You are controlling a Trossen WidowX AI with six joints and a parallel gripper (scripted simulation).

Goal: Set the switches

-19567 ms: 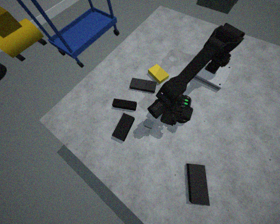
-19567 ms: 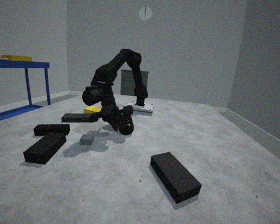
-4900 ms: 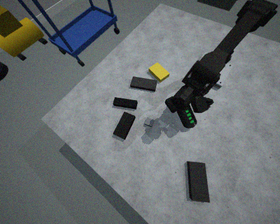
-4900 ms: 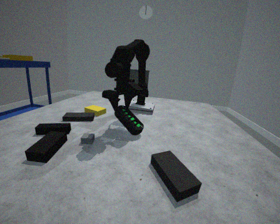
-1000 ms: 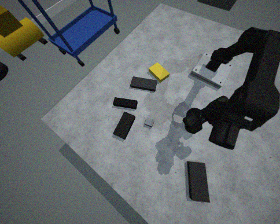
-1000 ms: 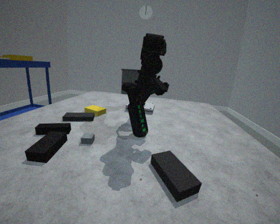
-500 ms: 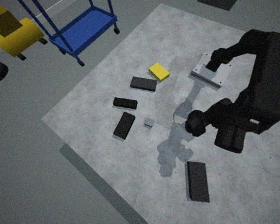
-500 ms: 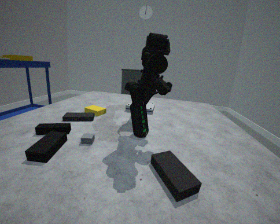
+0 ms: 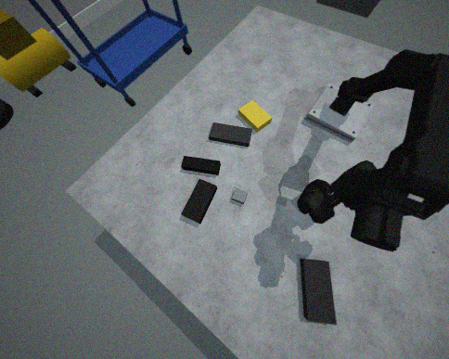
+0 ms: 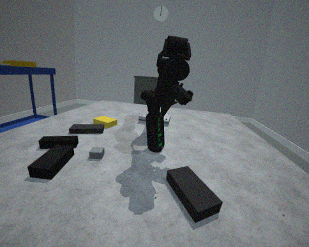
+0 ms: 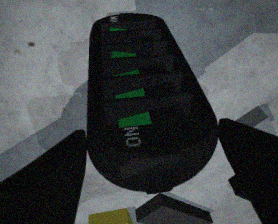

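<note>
My gripper tip is now 190 mm short of the dark block, 140 mm to the right of it and 120 mm above it. From my gripper tip the other things lie so: yellow block 330 mm to the right, 190 mm behind, 120 mm below; grey cube 180 mm to the right, 120 mm below, 110 mm ahead.
</note>
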